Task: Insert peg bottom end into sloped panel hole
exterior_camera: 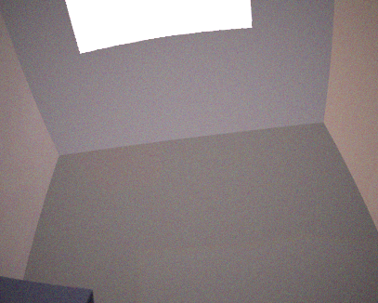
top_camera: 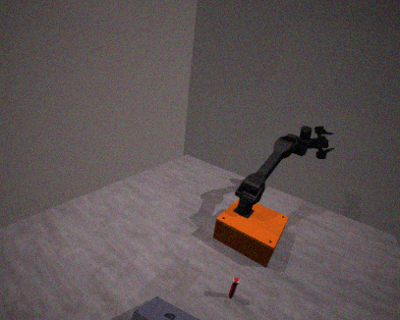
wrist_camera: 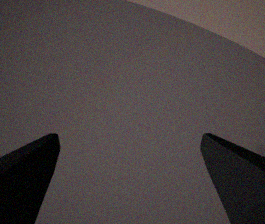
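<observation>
Right now the red peg is 940 mm ahead of my gripper tip, 260 mm below it and 100 mm to the right of it. Round my gripper tip: grey-blue panel (1140 mm ahead, 280 mm below, 170 mm to the right).
</observation>
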